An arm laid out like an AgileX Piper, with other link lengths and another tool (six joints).
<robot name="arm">
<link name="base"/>
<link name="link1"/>
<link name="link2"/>
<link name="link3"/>
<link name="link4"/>
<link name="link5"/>
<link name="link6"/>
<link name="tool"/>
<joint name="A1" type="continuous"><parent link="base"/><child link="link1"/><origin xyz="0 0 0.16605"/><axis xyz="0 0 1"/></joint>
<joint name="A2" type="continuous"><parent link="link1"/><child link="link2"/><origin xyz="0 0 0"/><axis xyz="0 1 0"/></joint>
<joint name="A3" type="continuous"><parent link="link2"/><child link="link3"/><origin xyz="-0.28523 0 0.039"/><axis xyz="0 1 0"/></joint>
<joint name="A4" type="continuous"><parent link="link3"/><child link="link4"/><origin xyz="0.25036 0 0.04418"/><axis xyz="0.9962 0 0.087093"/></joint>
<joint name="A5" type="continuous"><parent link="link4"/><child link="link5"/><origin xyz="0 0 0"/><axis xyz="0 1 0"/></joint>
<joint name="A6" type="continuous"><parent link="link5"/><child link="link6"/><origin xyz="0.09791 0 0.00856"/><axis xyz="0.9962 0 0.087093"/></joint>
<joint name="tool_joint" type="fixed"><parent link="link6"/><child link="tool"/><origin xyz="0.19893 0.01 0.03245" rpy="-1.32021 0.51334 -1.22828"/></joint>
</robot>
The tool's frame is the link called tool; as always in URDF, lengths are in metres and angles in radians. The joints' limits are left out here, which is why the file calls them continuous.
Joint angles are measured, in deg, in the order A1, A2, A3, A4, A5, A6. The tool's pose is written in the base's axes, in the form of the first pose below.
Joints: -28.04, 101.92, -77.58, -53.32, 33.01, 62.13
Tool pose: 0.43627, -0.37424, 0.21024, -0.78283, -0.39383, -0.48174, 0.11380, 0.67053, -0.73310
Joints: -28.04, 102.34, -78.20, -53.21, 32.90, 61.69
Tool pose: 0.43931, -0.37509, 0.21103, -0.78085, -0.39951, -0.48028, 0.11008, 0.66877, -0.73527
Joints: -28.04, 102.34, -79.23, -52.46, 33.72, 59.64
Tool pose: 0.43938, -0.37661, 0.21607, -0.78465, -0.40924, -0.46567, 0.09659, 0.66127, -0.74390
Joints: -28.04, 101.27, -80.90, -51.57, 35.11, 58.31
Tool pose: 0.43771, -0.37929, 0.23557, -0.78068, -0.40950, -0.47206, 0.11539, 0.64794, -0.75290
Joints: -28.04, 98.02, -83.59, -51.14, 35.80, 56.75
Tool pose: 0.43761, -0.38068, 0.28747, -0.74639, -0.43756, -0.50144, 0.16460, 0.60869, -0.77615
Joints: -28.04, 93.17, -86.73, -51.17, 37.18, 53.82
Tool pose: 0.42632, -0.37919, 0.35816, -0.70920, -0.48327, -0.51331, 0.21724, 0.54286, -0.81124
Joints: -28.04, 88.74, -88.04, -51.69, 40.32, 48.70
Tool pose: 0.40032, -0.37685, 0.40328, -0.72257, -0.51507, -0.46109, 0.20787, 0.47424, -0.85550
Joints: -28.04, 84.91, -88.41, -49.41, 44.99, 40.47
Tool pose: 0.37095, -0.37029, 0.41973, -0.75995, -0.52270, -0.38634, 0.14379, 0.44447, -0.88418
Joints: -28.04, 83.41, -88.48, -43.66, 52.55, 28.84
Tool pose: 0.34492, -0.35976, 0.39181, -0.81446, -0.50895, -0.27860, -0.00762, 0.48951, -0.87196
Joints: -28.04, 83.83, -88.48, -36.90, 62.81, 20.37
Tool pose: 0.31642, -0.34040, 0.33767, -0.86367, -0.46385, -0.19729, -0.14860, 0.60830, -0.77967
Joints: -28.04, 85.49, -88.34, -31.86, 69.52, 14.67
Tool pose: 0.30151, -0.31904, 0.29256, -0.87901, -0.45723, -0.13525, -0.25871, 0.69561, -0.67022
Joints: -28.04, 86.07, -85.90, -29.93, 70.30, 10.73
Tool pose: 0.29677, -0.30728, 0.26454, -0.86482, -0.49469, -0.08582, -0.34717, 0.71267, -0.60957
